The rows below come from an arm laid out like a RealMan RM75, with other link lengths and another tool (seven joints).
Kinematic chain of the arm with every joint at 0, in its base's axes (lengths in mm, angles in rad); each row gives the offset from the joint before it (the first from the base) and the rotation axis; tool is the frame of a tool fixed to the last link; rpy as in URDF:
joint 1: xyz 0 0 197.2 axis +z
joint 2: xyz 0 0 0 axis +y
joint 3: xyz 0 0 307.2 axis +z
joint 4: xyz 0 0 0 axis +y
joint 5: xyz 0 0 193.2 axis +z
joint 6: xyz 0 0 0 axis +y
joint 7: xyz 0 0 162.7 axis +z
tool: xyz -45 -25 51 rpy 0 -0.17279 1.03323
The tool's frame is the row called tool.
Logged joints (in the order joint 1, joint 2, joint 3, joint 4, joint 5, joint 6, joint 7), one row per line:
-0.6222, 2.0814, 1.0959, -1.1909, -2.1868, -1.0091, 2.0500
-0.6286, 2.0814, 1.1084, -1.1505, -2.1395, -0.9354, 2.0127
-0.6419, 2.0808, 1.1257, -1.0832, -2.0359, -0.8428, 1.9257
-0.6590, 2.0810, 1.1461, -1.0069, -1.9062, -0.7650, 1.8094
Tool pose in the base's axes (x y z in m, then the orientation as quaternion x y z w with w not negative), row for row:
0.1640, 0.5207, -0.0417, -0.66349, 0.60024, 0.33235, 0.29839
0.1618, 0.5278, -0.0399, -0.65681, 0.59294, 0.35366, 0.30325
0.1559, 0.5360, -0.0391, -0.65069, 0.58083, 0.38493, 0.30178
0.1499, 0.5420, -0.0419, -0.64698, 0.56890, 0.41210, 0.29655
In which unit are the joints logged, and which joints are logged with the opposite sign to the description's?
The joints are logged in radians. Opposite sign: joint 1, joint 3.
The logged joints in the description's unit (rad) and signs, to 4 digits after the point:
0.6222, 2.0814, -1.0959, -1.1909, -2.1868, -1.0091, 2.0500
0.6286, 2.0814, -1.1084, -1.1505, -2.1395, -0.9354, 2.0127
0.6419, 2.0808, -1.1257, -1.0832, -2.0359, -0.8428, 1.9257
0.6590, 2.0810, -1.1461, -1.0069, -1.9062, -0.7650, 1.8094

